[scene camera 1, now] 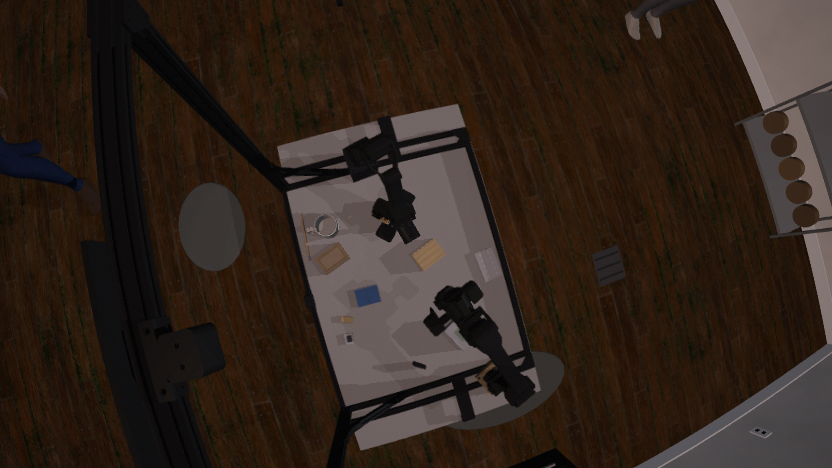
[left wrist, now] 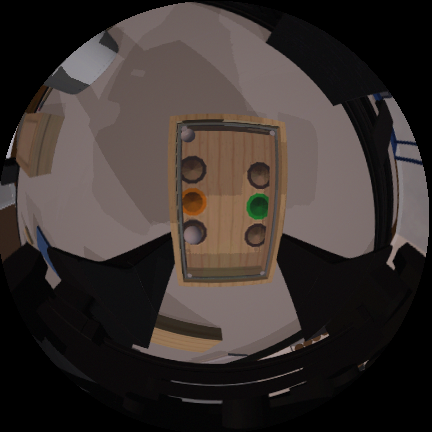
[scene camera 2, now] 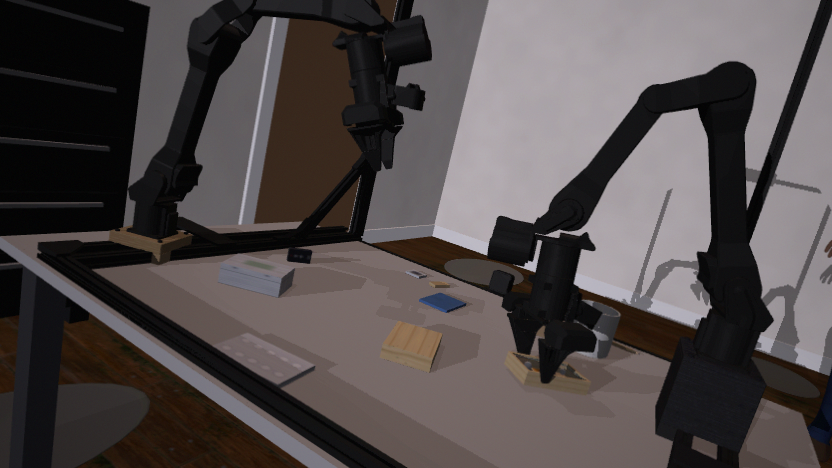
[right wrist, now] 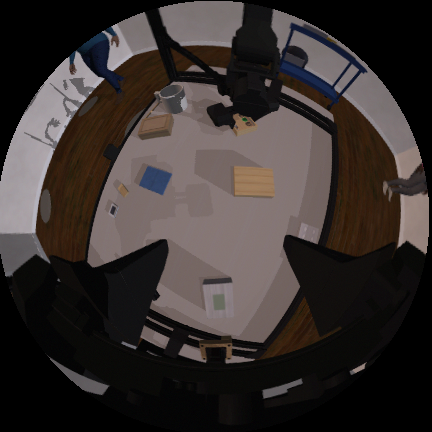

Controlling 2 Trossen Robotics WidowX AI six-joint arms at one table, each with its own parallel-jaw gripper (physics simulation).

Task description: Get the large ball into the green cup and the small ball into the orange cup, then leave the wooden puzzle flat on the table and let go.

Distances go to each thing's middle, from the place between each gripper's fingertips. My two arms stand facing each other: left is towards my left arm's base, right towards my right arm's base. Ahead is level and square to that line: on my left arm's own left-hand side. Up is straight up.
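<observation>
The wooden puzzle [scene camera 2: 526, 368] is 240 mm below my right hand, and from that same hand it is also 330 mm to the left and 20 mm ahead.
My left hand is 1 cm past the wooden puzzle and 2 cm to the right of it. Going by its middle, the puzzle is nearer to my left hand than to my right hand.
</observation>
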